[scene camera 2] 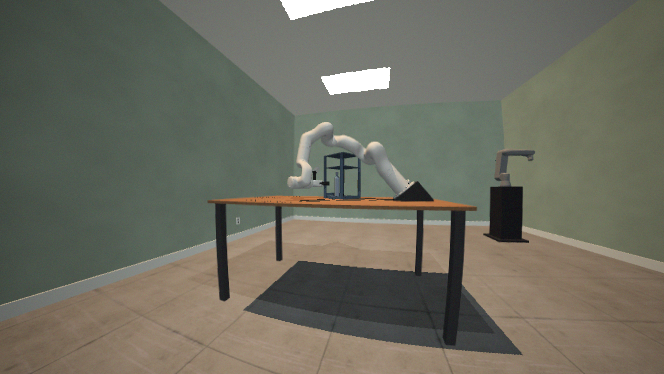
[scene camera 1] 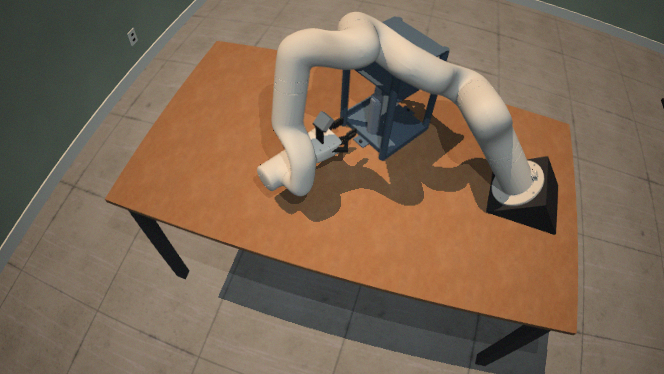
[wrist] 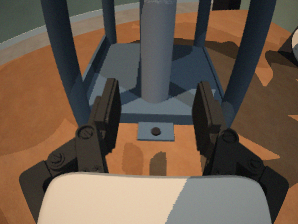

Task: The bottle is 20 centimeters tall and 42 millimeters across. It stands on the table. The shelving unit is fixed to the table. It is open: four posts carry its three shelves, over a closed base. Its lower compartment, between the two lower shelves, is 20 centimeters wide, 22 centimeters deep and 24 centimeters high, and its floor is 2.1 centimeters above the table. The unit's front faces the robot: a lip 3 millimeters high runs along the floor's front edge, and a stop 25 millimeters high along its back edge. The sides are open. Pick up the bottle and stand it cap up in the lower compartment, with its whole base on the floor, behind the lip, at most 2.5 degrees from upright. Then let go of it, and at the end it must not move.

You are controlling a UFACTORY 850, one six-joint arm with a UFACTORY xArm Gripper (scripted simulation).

Scene:
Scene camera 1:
gripper: 349, 125
dark blue shelving unit: 406, 127

